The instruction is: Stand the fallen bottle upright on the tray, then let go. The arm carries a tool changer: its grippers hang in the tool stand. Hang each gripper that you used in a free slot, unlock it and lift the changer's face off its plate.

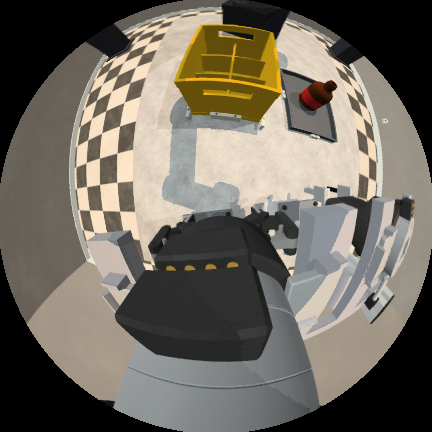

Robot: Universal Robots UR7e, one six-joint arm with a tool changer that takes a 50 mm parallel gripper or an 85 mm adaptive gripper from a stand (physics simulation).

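Frame: origin at the arm's base, x ahead, y left, z up, level; millimetres.
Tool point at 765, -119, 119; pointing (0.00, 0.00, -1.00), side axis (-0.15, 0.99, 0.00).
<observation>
Pixels of each thing's top centre, then the offset from my tool point to it, as dx, dy, dz. "spot": a spot on its surface instead.
- brown bottle, top centre: [333, 83] -347, +280, -200
- dark tray, surface spot: [312, 127] spot: -243, +283, -355
- yellow divided crate, top centre: [233, 44] -366, +22, -185
The brown bottle [318, 95] with a red label stands upright on the dark tray [312, 127], at the upper right. My gripper [224, 229] is at the centre; its black linkages show spread wide on both sides, so it is open, well away from the bottle and tray. Its fingertips are mostly hidden behind the black body. The gold contacts and black blocks of the tool changer [195, 305] are in the foreground. Pale parts of the tool stand [325, 235] rise on both sides of my gripper. Whether it is fully seated or unlocked cannot be seen.
A yellow divided crate [227, 102] stands left of the tray. Another gripper [350, 212], dark and partly hidden, hangs in the stand at the right. Pale upright plates stand close to the arm on both sides. Dark blocks show along the far edge.
</observation>
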